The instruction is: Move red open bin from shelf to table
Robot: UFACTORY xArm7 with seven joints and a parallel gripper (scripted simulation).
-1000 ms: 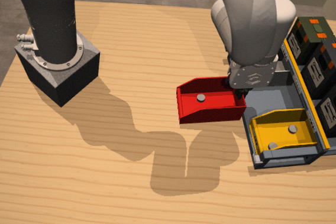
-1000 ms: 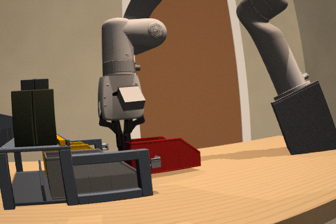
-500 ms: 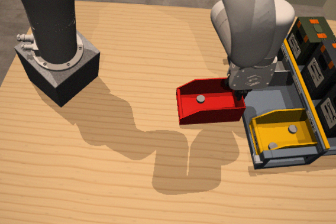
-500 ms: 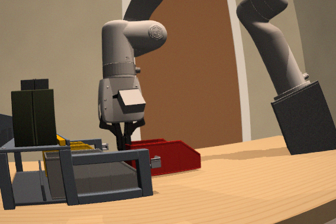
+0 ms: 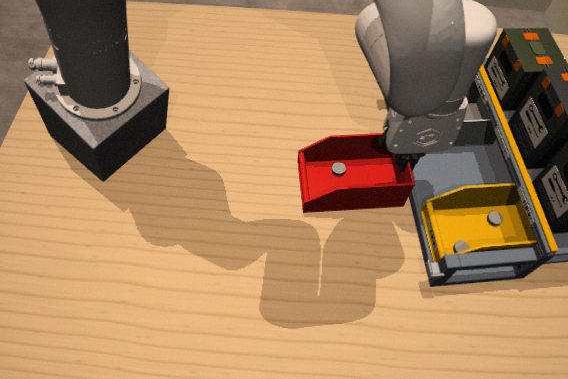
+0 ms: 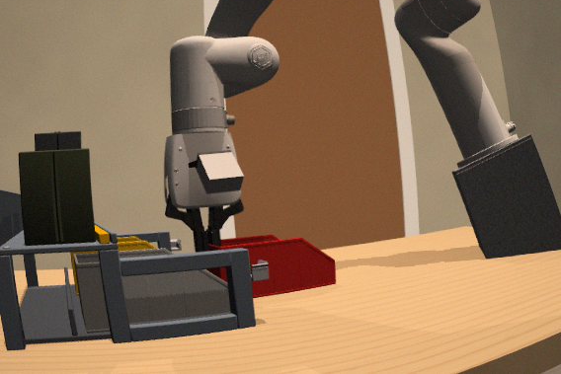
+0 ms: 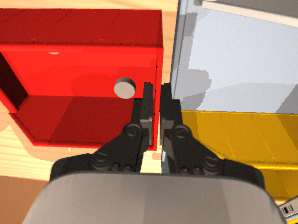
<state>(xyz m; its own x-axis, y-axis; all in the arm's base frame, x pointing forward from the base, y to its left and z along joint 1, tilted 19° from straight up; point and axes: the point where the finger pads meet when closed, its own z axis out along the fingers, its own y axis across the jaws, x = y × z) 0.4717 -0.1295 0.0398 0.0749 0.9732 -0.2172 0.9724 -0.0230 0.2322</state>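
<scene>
The red open bin lies 80 mm behind my hand, 40 mm below it and 10 mm to the left of it. Also, from my hand: dark box 220 mm ahead, 100 mm to the left, 80 mm above; yellow open bin 120 mm to the right, 100 mm ahead, 30 mm below.
</scene>
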